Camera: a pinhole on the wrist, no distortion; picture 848 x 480 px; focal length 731.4 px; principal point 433.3 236.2 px. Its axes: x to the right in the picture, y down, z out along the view. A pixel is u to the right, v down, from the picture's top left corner.
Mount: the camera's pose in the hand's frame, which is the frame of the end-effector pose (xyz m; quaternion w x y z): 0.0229 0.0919 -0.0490 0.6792 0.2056 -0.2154 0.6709
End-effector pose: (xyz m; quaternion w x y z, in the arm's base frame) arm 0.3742 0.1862 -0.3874 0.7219 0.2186 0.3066 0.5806
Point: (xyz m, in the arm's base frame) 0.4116 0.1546 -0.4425
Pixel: outside the picture
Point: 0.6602 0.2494 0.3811
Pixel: outside the picture
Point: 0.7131 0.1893 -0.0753
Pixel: 718 274
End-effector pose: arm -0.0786 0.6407 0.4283 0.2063 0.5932 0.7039 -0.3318
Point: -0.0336 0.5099 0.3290
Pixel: 767 440
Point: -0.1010 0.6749 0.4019
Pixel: outside the picture
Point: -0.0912 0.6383 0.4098
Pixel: 131 283
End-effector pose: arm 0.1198 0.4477 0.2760 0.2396 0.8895 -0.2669 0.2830
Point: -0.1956 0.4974 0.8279
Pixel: behind the camera
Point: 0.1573 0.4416 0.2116
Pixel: 253 378
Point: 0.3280 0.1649 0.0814
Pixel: 799 47
